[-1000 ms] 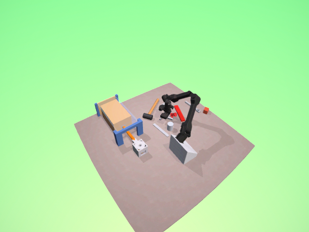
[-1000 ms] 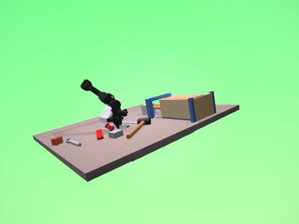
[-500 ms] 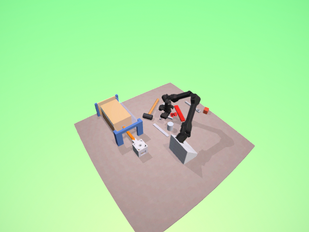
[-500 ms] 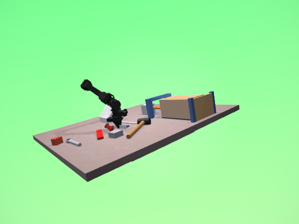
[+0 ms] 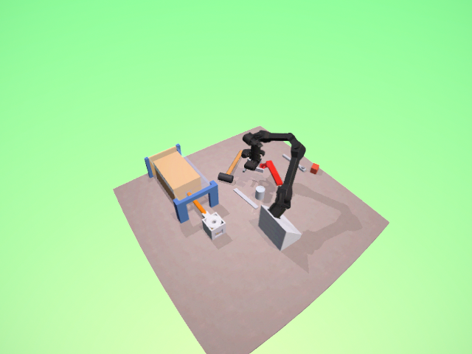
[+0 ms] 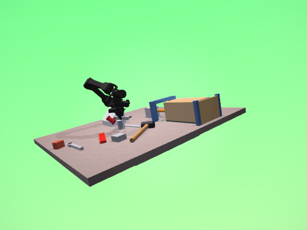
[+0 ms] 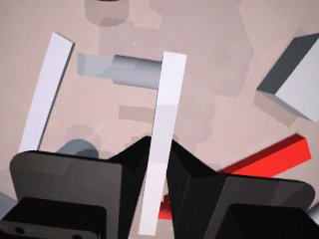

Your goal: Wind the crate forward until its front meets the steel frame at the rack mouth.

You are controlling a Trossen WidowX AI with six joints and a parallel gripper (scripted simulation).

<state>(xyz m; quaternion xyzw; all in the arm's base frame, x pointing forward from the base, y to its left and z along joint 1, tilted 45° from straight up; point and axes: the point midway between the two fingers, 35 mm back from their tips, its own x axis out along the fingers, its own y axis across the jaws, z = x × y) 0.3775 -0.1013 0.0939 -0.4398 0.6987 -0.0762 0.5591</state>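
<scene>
Now: gripper tip 60 mm to the left of the red grip, 20 mm past it and 10 mm below it. Also, from my gripper tip: flat steel bar 130 mm to the left, 100 mm behind, 90 mm below; then red bar 160 mm to the right, 90 mm below, 10 mm behind; then winch handle 10 mm to the right, 10 mm behind, 10 mm above.
</scene>
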